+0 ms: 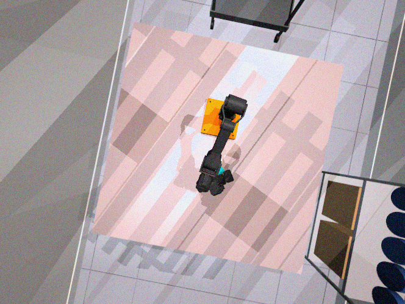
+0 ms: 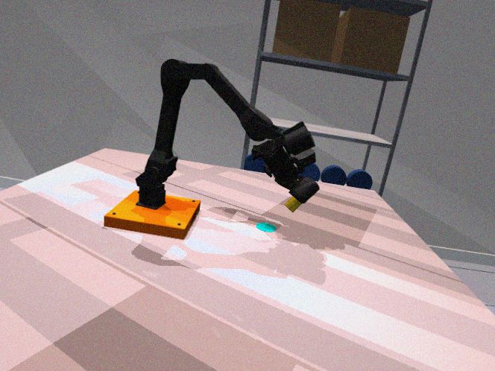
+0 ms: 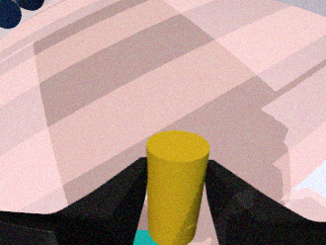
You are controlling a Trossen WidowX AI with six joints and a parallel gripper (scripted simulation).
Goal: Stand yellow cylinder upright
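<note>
Now: the yellow cylinder 1 cm behind my gripper tip, 1 cm to the right of it and 2 cm below it. Round my gripper tip: cyan circle 8 cm behind, 2 cm to the right, 11 cm below.
</note>
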